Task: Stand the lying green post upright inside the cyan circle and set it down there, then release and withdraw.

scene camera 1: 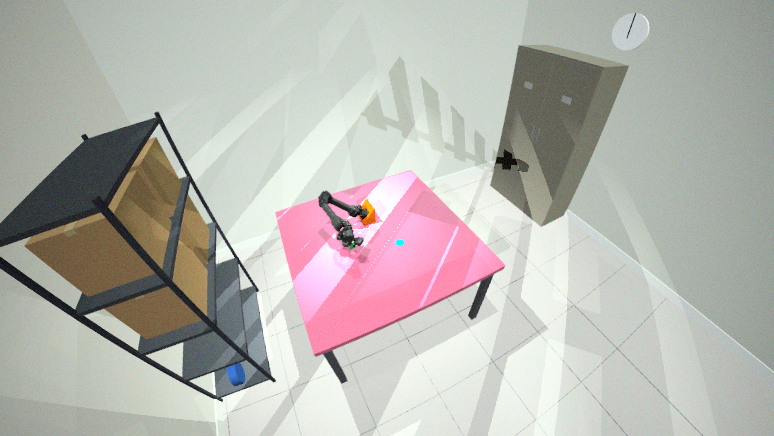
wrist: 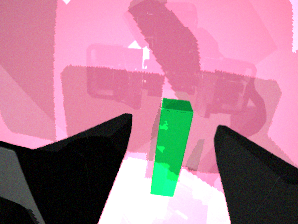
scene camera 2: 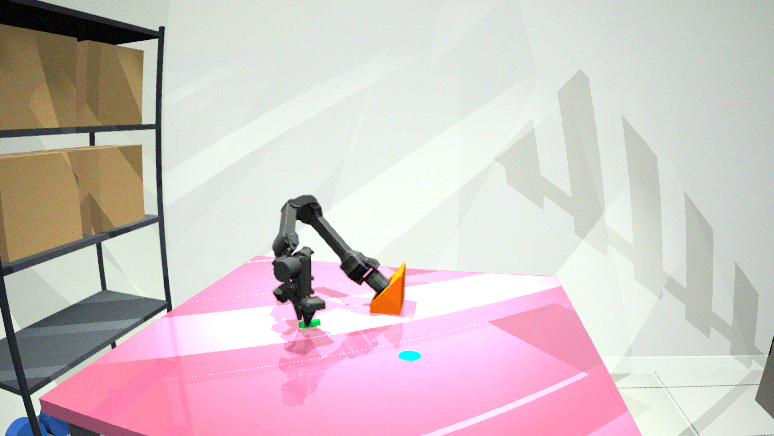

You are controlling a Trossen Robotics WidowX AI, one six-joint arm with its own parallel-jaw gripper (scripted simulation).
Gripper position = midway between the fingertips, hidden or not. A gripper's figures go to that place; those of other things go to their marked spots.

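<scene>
The gripper (wrist: 174, 127) is 10 cm from the lens, while a green post (wrist: 176, 115) stands 9 cm from the lens.
</scene>
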